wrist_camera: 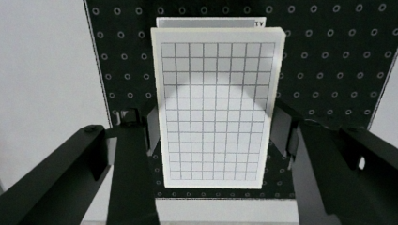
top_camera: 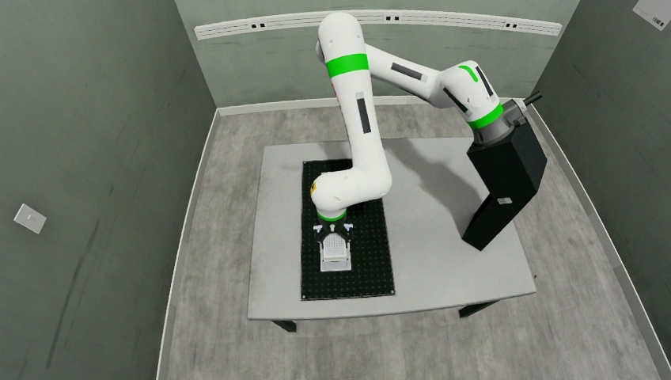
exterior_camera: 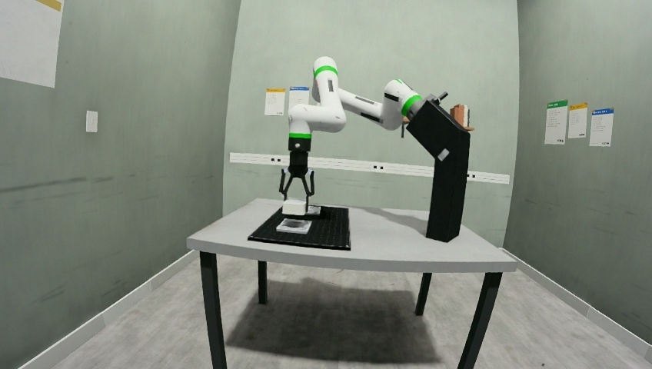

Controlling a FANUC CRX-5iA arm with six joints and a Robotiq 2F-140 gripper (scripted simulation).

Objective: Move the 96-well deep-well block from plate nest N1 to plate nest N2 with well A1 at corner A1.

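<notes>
My gripper is now 30 mm past the plate nest N2, 330 mm to the left of it and 90 mm above it. The rest, counted from my hand: white 96-well deep-well block (10 mm below); then plate nest N1 (90 mm below).
</notes>
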